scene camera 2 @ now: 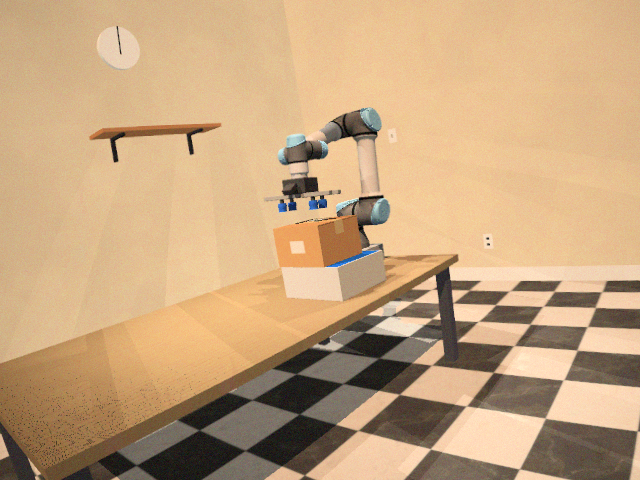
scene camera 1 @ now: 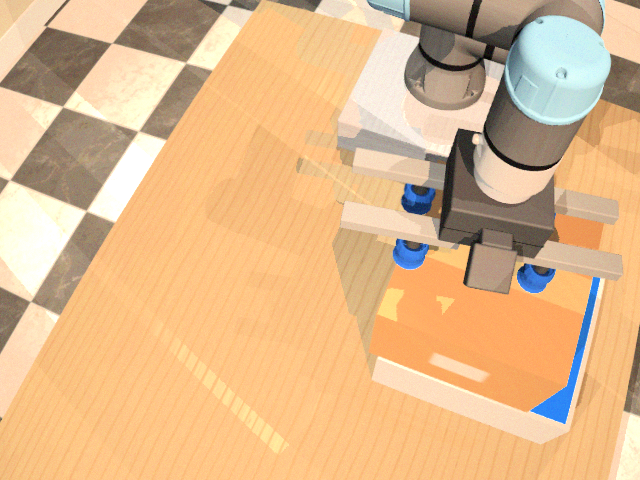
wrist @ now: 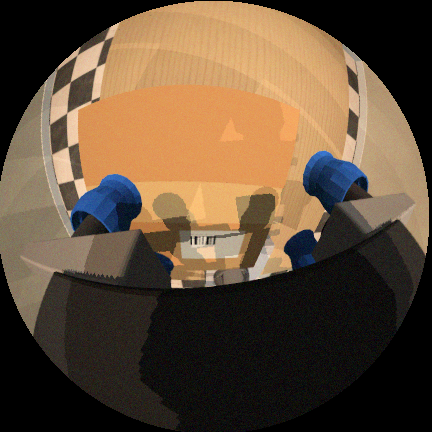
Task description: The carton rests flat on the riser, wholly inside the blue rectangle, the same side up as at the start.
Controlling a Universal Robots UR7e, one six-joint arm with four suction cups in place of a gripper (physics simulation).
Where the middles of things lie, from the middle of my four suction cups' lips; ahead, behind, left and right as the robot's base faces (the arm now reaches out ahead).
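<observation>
The riser (scene camera 1: 551,418) is 8 cm to the left of my suction cup, 1 cm behind it and 27 cm below it. As for the carton (scene camera 1: 518,349), I find it 4 cm to the left of my suction cup and 14 cm below it.
</observation>
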